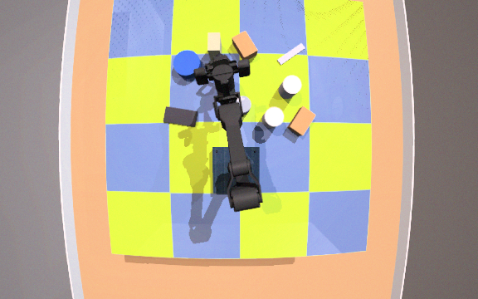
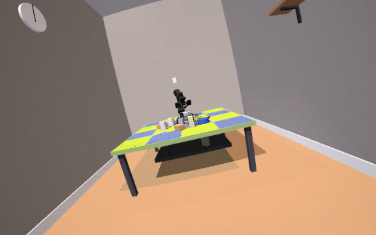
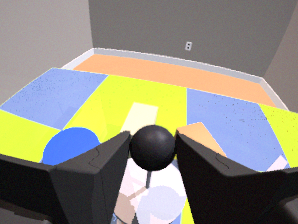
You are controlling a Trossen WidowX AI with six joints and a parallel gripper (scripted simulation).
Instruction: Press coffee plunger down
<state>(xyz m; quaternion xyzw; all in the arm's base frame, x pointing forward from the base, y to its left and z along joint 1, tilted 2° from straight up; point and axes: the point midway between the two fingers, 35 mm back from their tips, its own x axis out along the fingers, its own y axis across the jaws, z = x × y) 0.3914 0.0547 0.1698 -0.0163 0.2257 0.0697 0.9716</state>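
Now: the coffee press 100 mm below my gripper tip, 20 mm behind it and 10 mm to the left of it. From my gripper tip the other things lie so: dark flat slab: 200 mm to the left, 200 mm below, 180 mm behind; blue cylinder: 190 mm below, 160 mm to the left, 60 mm ahead; white strip: 330 mm to the right, 210 mm below, 100 mm ahead.
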